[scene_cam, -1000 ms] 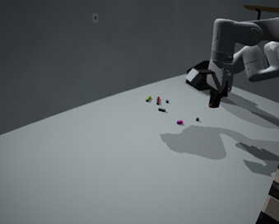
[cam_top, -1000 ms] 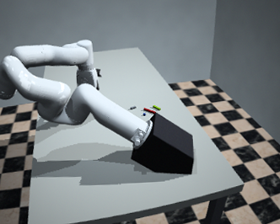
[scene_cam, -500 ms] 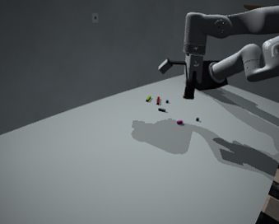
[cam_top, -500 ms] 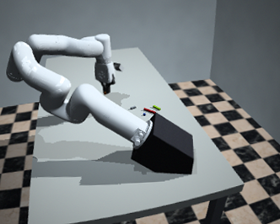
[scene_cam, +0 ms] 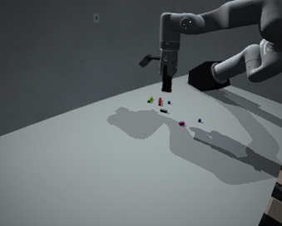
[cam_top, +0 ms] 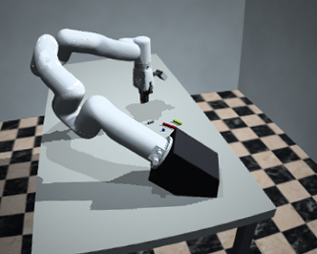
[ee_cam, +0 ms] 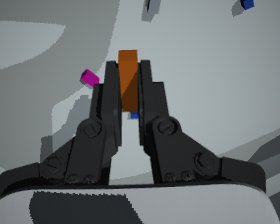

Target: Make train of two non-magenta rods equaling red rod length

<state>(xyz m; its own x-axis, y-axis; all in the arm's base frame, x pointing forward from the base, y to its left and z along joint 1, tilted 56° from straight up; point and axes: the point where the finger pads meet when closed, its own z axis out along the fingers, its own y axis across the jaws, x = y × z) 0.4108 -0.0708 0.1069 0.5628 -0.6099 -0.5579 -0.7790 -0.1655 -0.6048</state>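
My gripper is now 1 cm past the grey rod, 3 cm to the left of it and 12 cm above it. Also, from my hand: red rod: 6 cm behind, 11 cm to the right, 12 cm below; magenta rod: 1 cm behind, 10 cm to the left, 12 cm below; orange rod: 2 cm below.
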